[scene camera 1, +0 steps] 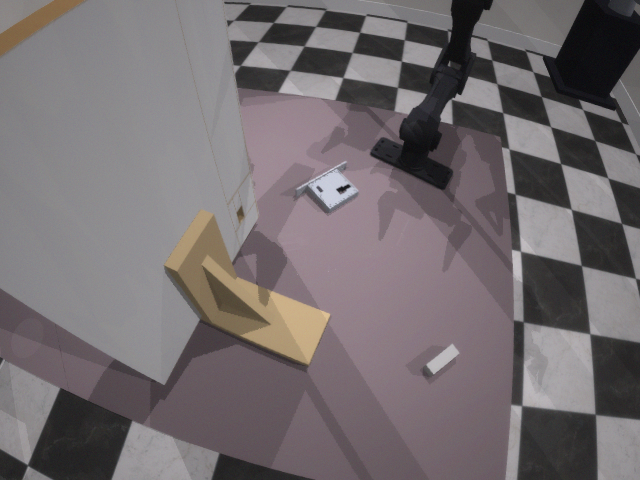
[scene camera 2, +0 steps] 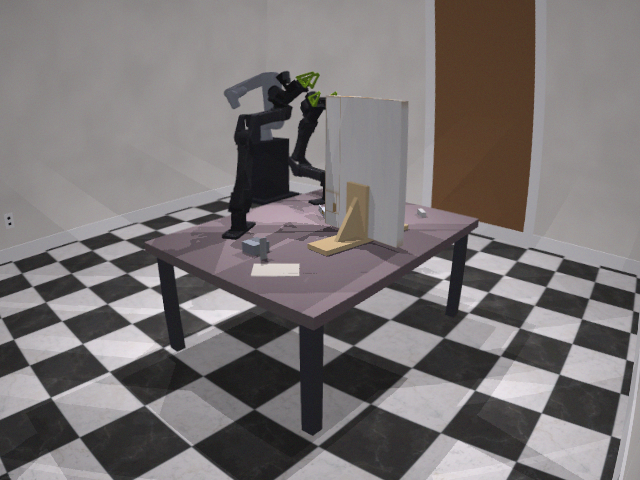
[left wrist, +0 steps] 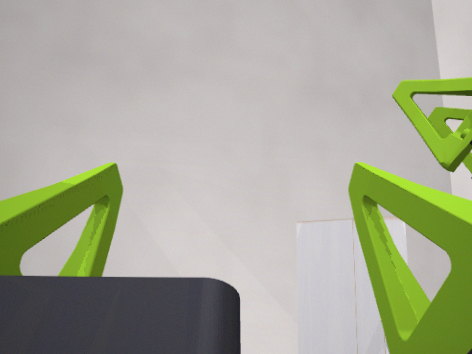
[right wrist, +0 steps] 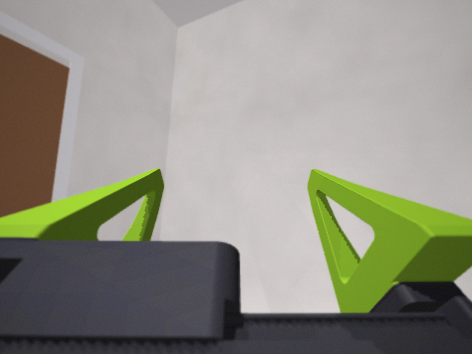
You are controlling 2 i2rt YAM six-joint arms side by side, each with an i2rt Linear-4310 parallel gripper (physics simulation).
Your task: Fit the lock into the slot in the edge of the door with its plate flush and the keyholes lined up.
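Seen in the pictures: left gripper, between the fingertips: [scene camera 2: 328,92] [left wrist: 235,175]; right gripper, between the fingertips: [scene camera 2: 316,73] [left wrist: 416,102] [right wrist: 235,177]; left arm's base, origin of its link: [scene camera 1: 411,163]; right arm's base, origin of its link: [scene camera 2: 239,230].
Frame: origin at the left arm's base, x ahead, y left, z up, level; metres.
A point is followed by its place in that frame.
Note:
The lock [scene camera 1: 333,191] {y -0.105, x 0.196, z 0.019 m} [scene camera 2: 321,210] {y -0.141, x 0.159, z 0.013 m} is a pale box with a dark keyhole and a long thin plate along one side. It lies on its side on the table, apart from the door, and the door partly hides it in scene camera 2. The white door [scene camera 1: 118,165] {y -0.159, x 0.553, z 0.395 m} [scene camera 2: 374,155] {y -0.191, x 0.597, z 0.336 m} [left wrist: 325,285] {y -0.162, x 0.534, z 0.415 m} stands upright; a small brown opening [scene camera 1: 239,214] {y -0.204, x 0.379, z 0.073 m} [scene camera 2: 333,207] {y -0.226, x 0.386, z 0.094 m} shows low near its edge. The slot itself is not clearly visible. My left gripper [left wrist: 235,175] {y -0.001, x -0.015, z 0.550 m} is open and empty, high above the table. My right gripper [right wrist: 235,177] {y -0.160, x 0.140, z 0.644 m} [scene camera 2: 308,79] {y -0.160, x 0.140, z 0.644 m} is open and empty, also raised.
Tan wooden feet [scene camera 1: 294,330] {y -0.003, x 0.494, z 0.018 m} [scene camera 2: 338,245] {y -0.335, x 0.589, z 0.018 m} hold the door. A small white block [scene camera 1: 442,360] {y 0.247, x 0.409, z 0.022 m} [scene camera 2: 421,212] {y 0.234, x 0.418, z 0.018 m} lies on the mauve table [scene camera 1: 392,299] {y 0.114, x 0.342, z 0.000 m} [scene camera 2: 310,304] {y -0.635, x 0.905, z 0.000 m}. A blue-grey block with an upright piece [scene camera 2: 254,246] {y -0.615, x 0.484, z 0.033 m} stands near a cream sheet [scene camera 2: 275,269] {y -0.609, x 0.635, z 0.001 m}. My raised grippers are near each other.

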